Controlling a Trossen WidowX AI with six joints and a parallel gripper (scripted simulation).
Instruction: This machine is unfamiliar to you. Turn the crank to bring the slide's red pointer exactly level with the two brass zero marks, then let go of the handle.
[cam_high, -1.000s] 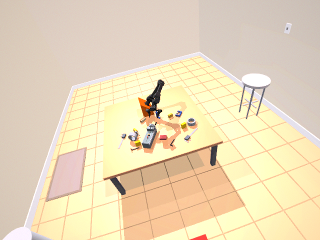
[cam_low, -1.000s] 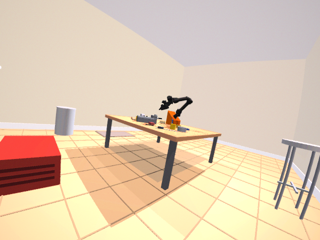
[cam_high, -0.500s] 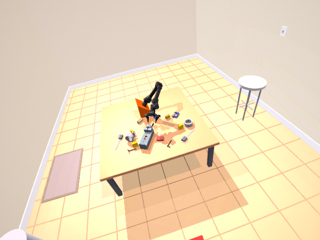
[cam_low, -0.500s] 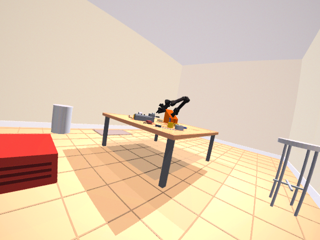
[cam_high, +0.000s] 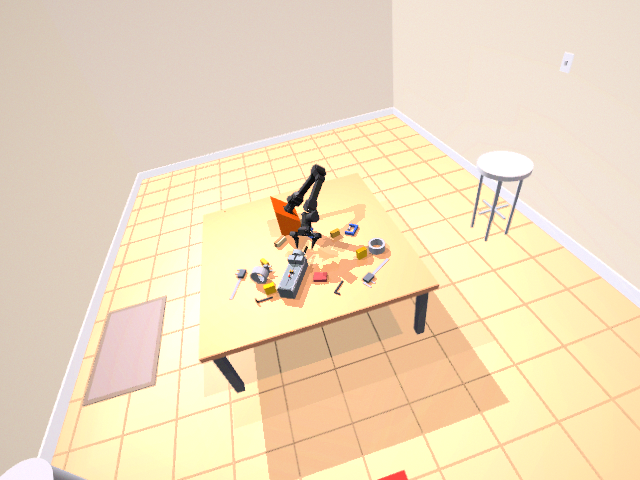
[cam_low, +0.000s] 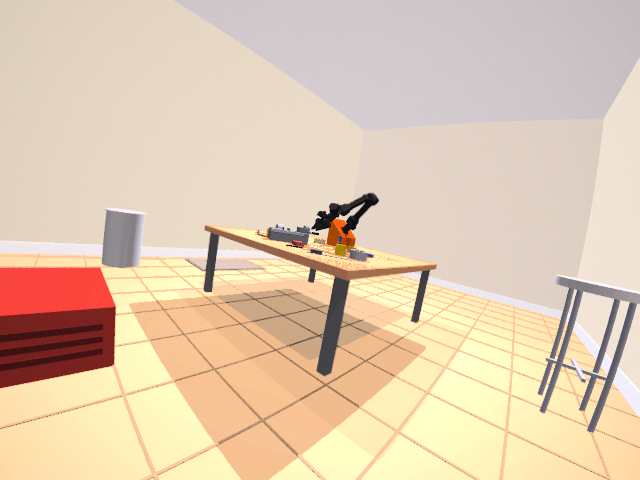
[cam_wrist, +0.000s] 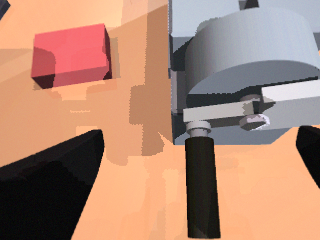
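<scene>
Now: the dark crank handle 20 mm below my gripper tip, 20 mm behind it and 10 mm to the left of it. Also, from my gripper tip: red pointer: 160 mm ahead, 130 mm to the right, 20 mm below; red block: 160 mm ahead, 90 mm below, 40 mm to the left.
</scene>
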